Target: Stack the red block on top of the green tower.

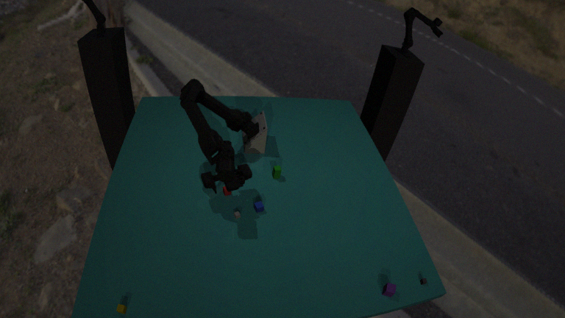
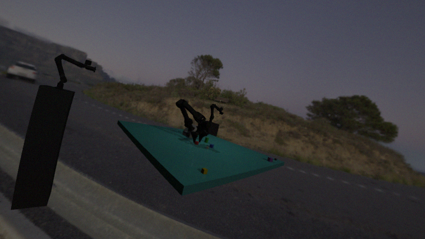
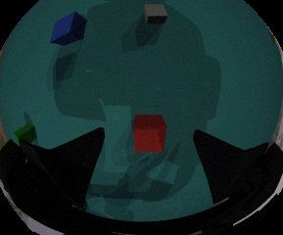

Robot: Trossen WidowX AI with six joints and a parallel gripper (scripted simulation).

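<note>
The red block is right at my gripper tip. The rest, counted from my gripper tip: small pale block (110 mm ahead, 40 mm to the left, 10 mm below); blue block (80 mm ahead, 120 mm to the left); yellow block (510 mm ahead, 340 mm to the right, 10 mm below).
</note>
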